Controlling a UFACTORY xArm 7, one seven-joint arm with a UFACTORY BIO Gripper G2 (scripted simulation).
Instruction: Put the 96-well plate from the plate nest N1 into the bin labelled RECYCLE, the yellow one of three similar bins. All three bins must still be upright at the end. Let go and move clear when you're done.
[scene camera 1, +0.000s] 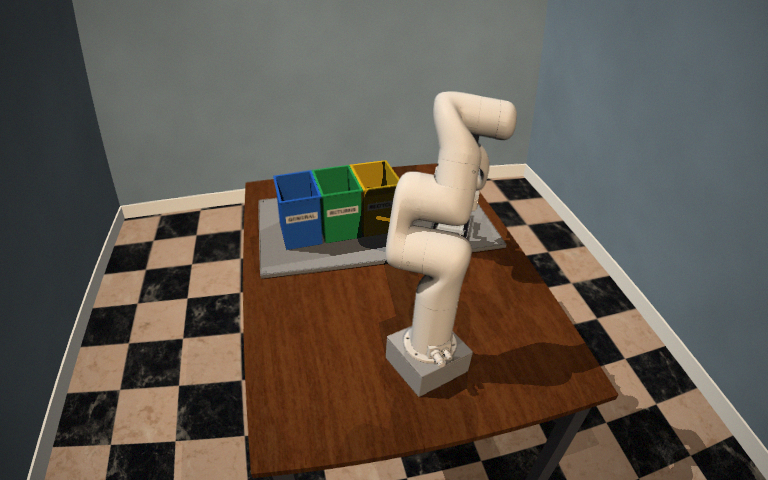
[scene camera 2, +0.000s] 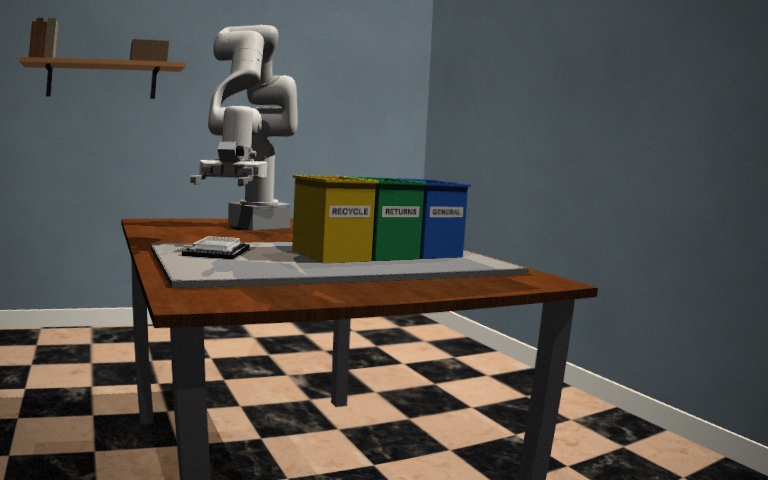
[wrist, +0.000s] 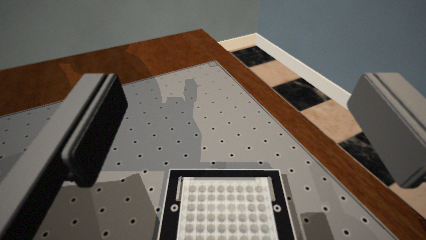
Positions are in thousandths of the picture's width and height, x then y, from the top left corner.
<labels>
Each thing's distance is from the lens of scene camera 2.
yellow recycle bin (scene camera 2: 434, 459): 1.31 m
</labels>
